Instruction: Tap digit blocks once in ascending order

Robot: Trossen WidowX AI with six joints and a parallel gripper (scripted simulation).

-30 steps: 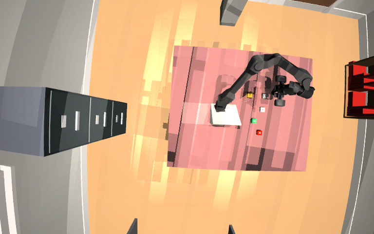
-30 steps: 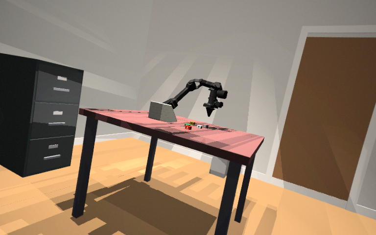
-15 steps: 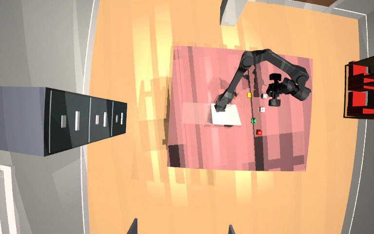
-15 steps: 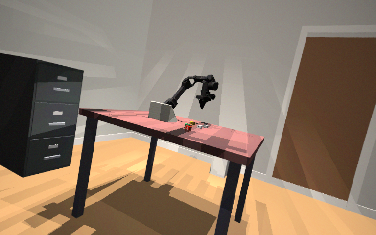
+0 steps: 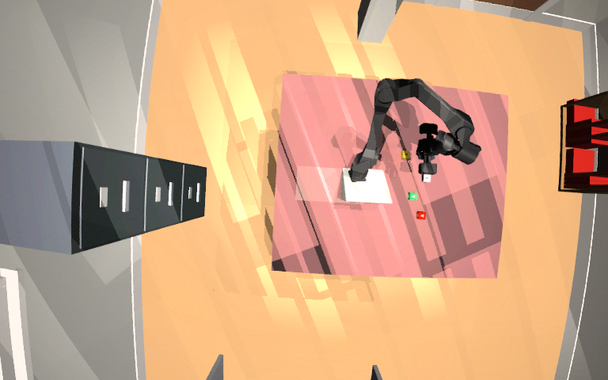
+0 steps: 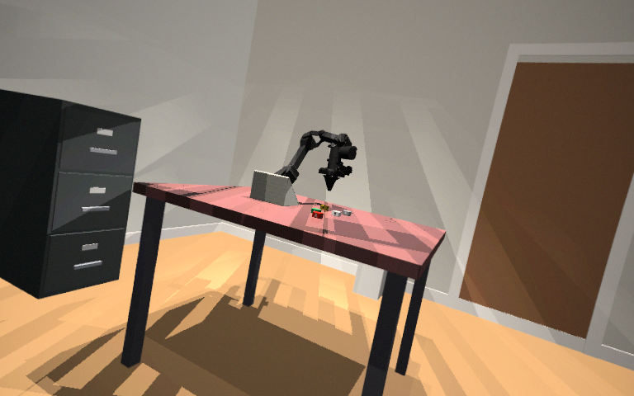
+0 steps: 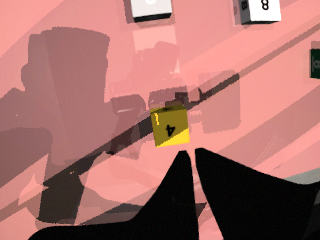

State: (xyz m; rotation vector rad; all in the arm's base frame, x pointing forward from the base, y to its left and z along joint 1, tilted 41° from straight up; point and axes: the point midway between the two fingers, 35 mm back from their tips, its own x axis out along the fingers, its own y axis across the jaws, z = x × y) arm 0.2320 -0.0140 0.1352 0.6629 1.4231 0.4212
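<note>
Now: gripper tip 10 mm past the yellow block, 10 mm to the right of it and 80 mm above it. The rest, counted from my gripper tip: dark grey block: 100 mm ahead, 10 mm to the right, 80 mm below; white block: 80 mm ahead, 110 mm to the right, 80 mm below; green block: 10 mm ahead, 180 mm to the right, 80 mm below.
</note>
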